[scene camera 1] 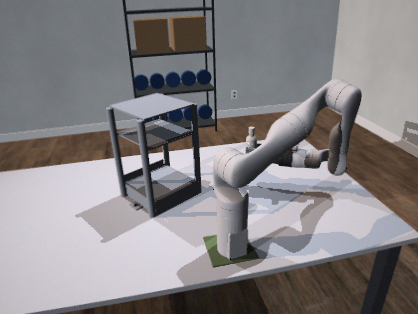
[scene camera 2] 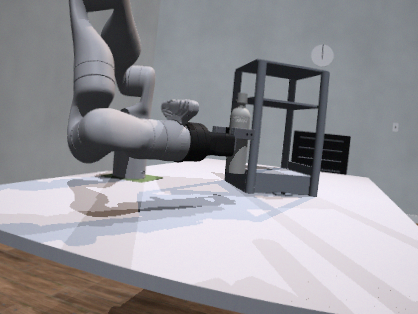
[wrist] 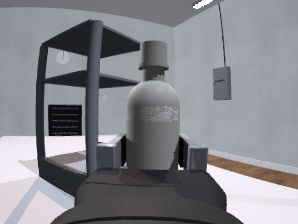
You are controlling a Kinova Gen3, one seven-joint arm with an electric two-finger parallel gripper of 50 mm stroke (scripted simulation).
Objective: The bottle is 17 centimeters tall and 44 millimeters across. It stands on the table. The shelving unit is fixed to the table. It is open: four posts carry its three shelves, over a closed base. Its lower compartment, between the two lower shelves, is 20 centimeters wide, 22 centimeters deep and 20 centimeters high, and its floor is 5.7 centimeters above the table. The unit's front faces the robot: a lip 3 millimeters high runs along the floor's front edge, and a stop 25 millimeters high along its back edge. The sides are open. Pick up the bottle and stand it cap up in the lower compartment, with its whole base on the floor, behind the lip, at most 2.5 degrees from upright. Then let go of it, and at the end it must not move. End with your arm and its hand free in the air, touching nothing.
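My gripper is there in scene camera 2, my gripper (scene camera 2: 244,133), and the wrist view has the gripper too (wrist: 152,145). A grey bottle (scene camera 2: 236,164) can be seen as well, and the wrist view also gives me the bottle (wrist: 152,108). Then there is a shelving unit (wrist: 77,166).
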